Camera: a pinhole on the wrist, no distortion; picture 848 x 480 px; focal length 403.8 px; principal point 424.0 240.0 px. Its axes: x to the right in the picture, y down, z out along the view. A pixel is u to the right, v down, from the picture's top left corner.
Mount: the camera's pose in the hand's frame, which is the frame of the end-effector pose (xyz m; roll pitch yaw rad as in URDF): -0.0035 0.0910 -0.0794 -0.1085 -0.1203 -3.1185
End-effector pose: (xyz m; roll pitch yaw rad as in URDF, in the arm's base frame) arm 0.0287 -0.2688 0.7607 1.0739 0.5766 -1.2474
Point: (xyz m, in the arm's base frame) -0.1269 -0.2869 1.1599
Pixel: 779.1 43.0
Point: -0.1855 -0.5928 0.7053
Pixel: 252.7 355.5
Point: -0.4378 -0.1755 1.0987
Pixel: 796.5 317.6
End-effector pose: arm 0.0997 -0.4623 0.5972 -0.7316 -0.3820 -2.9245
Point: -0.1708 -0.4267 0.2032
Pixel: behind the camera
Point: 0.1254 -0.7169 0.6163
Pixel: 408.2 42.6
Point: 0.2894 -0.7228 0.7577
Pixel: 529.0 197.7
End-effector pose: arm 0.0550 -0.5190 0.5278 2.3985 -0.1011 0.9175
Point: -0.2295 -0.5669 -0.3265
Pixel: outside the picture
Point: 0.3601 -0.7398 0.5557
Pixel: outside the picture
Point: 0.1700 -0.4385 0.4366
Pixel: 230.8 451.6
